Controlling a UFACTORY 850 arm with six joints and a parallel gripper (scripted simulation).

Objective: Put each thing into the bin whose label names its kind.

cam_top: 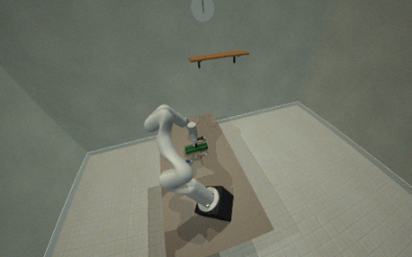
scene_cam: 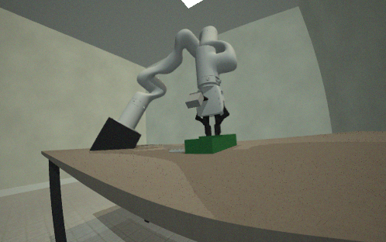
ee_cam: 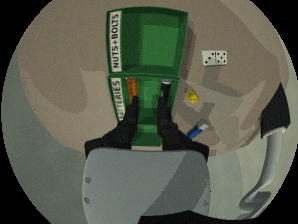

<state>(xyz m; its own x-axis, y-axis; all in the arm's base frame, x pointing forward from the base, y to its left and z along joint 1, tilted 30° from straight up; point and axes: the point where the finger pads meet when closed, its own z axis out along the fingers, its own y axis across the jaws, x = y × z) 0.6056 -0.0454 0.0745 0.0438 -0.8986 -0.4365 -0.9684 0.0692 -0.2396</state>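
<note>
The black battery is 3 cm behind my hand and 5 cm below it. Round my hand: white domino: 10 cm behind, 8 cm to the right, 6 cm below; then orange battery: 2 cm ahead, 5 cm below; then yellow die: 8 cm behind, 6 cm below.
</note>
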